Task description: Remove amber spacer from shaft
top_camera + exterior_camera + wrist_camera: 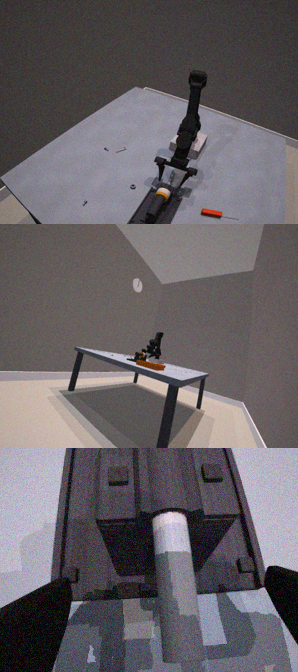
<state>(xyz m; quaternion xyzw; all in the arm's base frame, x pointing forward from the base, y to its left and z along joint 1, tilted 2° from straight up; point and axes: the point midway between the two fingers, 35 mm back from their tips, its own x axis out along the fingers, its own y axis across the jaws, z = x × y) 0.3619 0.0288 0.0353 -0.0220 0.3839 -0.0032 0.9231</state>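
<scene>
The pale grey shaft is 5 cm ahead of my gripper tip and 2 cm above it. From my gripper tip the other things lie so: thin hex key (16 cm behind, 32 cm to the right, 6 cm below); then red-handled screwdriver (3 cm ahead, 27 cm to the left, 6 cm below).
</scene>
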